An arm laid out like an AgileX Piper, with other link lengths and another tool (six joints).
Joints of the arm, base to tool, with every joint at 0 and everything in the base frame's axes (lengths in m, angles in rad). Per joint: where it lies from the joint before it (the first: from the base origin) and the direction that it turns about. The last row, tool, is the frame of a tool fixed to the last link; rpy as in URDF.
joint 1: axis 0 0 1 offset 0.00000 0.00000 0.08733
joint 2: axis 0 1 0 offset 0.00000 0.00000 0.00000
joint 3: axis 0 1 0 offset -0.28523 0.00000 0.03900
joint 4: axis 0.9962 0 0.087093 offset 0.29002 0.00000 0.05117
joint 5: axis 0 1 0 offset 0.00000 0.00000 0.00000
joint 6: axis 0.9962 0 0.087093 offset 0.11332 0.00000 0.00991
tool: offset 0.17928 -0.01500 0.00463 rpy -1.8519 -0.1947 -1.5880
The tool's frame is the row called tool.
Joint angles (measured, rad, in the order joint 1, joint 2, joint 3, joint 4, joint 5, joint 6), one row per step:
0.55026 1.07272 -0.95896 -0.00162 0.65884 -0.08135
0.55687 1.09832 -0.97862 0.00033 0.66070 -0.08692
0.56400 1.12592 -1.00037 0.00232 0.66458 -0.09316
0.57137 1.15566 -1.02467 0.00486 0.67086 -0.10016
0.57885 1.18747 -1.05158 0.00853 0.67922 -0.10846
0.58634 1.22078 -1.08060 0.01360 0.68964 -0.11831
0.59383 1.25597 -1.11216 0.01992 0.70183 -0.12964
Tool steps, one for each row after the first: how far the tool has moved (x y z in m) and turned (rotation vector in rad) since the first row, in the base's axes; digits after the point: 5 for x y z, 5 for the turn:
0.00322 0.00558 -0.00090 -0.00610 0.00540 0.01009
0.00645 0.01153 -0.00218 -0.01363 0.01216 0.02117
0.00971 0.01783 -0.00378 -0.02225 0.02055 0.03302
0.01301 0.02458 -0.00563 -0.03156 0.03026 0.04588
0.01621 0.03172 -0.00775 -0.04144 0.04126 0.05986
0.01945 0.03932 -0.01008 -0.05176 0.05321 0.07496

